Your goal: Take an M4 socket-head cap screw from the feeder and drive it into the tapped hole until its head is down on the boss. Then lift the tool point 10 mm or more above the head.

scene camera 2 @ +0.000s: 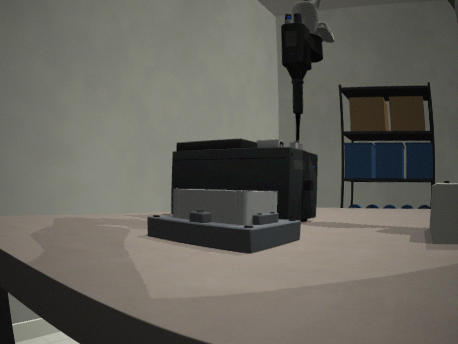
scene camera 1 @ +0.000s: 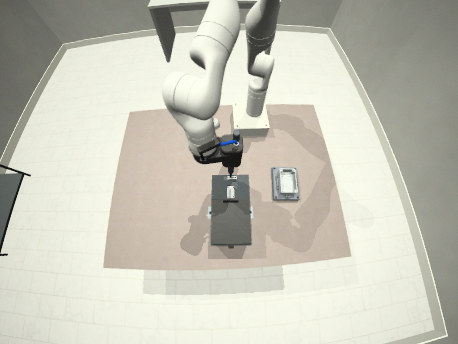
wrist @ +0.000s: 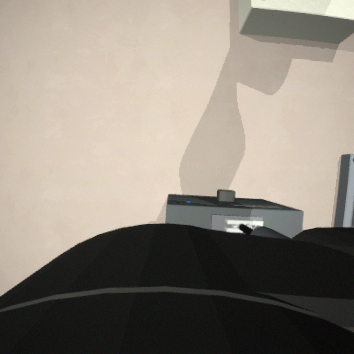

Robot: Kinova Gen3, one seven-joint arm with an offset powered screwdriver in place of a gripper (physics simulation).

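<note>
The dark feeder stands on the table. The black screwdriver, my gripper, points down at the feeder's end nearest the arm base. Its bit tip is at or just above the small light pick-up block. No screw can be made out there, and whether one is on the bit cannot be told. A light grey rectangular housing sits on a dark grey fixture plate, beside the feeder and apart from it. The tapped hole and boss cannot be made out.
The pale arm base plate is on the table behind the feeder. The fixture's edge shows at the right of the wrist view. A black shelf rack with brown and blue boxes stands in the background.
</note>
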